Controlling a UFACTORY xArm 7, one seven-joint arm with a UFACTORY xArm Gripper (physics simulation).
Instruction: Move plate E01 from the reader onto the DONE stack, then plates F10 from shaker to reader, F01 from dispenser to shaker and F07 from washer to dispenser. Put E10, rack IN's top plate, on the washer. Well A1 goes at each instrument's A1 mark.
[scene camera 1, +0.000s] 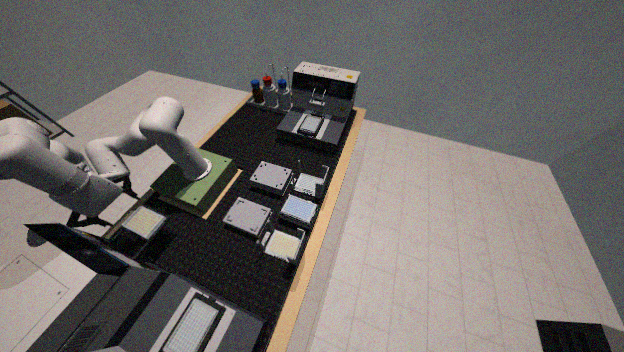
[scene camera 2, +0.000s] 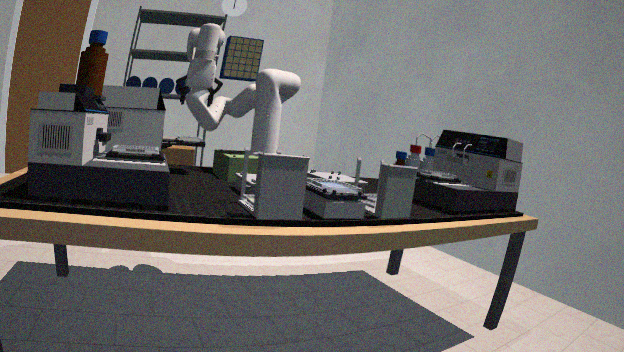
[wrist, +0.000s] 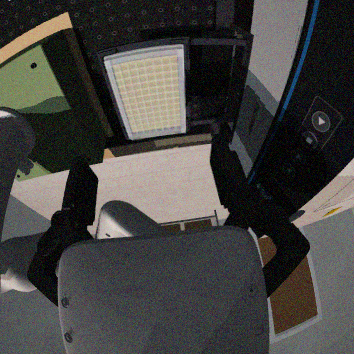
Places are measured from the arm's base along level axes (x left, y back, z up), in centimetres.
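Pixels of known places: gripper, fingertip midpoint: (scene camera 1: 123, 210) (scene camera 2: 195, 105) (wrist: 147, 156); arm's base, origin of the base link: (scene camera 1: 198, 169) (wrist: 7, 132).
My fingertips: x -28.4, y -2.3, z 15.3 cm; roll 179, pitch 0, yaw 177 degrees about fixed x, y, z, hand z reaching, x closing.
For each thing: its middle in the pictures, then the offset to it from my fingertips. "spot": a spot on its surface instead.
- yellow-welled plate, body centre: (wrist: 150, 97) (scene camera 2: 189, 139) (scene camera 1: 144, 221) dx +0.0, dy +2.6, dz -11.5 cm
- reader's extended dark tray, surface spot: (wrist: 212, 42) spot: dx -8.2, dy -3.0, dz -12.8 cm
- blue plate, body centre: (scene camera 2: 333, 186) (scene camera 1: 299, 208) dx +24.9, dy -49.2, dz -16.8 cm
- pale plate, body centre: (scene camera 2: 438, 174) (scene camera 1: 310, 123) dx +74.1, dy -39.1, dz -13.2 cm
- yellow plate, body centre: (scene camera 1: 284, 245) dx +9.9, dy -48.3, dz -21.4 cm
- reader's dark screen, surface spot: (wrist: 300, 130) (scene camera 1: 88, 249) spot: dx -12.2, dy -0.3, dz -0.1 cm
A yellow-welled plate (scene camera 1: 144, 221) (wrist: 147, 92), apparently E01, sits on the reader's extended dark tray (wrist: 212, 42). My gripper (scene camera 1: 121, 210) (scene camera 2: 197, 100) (wrist: 147, 156) is open and empty, above and behind the plate; in the wrist view the plate lies beyond the fingertips. A blue plate (scene camera 1: 299, 207) (scene camera 2: 332, 186) sits on the shaker. A pale plate (scene camera 1: 311, 125) sits on the washer at the far end. A white plate (scene camera 1: 194, 325) (scene camera 2: 135, 150) sits on the near instrument, apparently the dispenser. One rack holds a yellow plate (scene camera 1: 283, 246); another holds a white plate (scene camera 1: 308, 183). Plate labels are unreadable.
The green base block (scene camera 1: 220, 175) (scene camera 2: 230, 165) (wrist: 30, 80) carries the arm. Two grey square pads (scene camera 1: 271, 176) (scene camera 1: 248, 216) lie beside the racks. The reader's dark screen (scene camera 1: 85, 247) (wrist: 300, 130) rises close beside its tray. Bottles (scene camera 1: 270, 94) stand by the washer.
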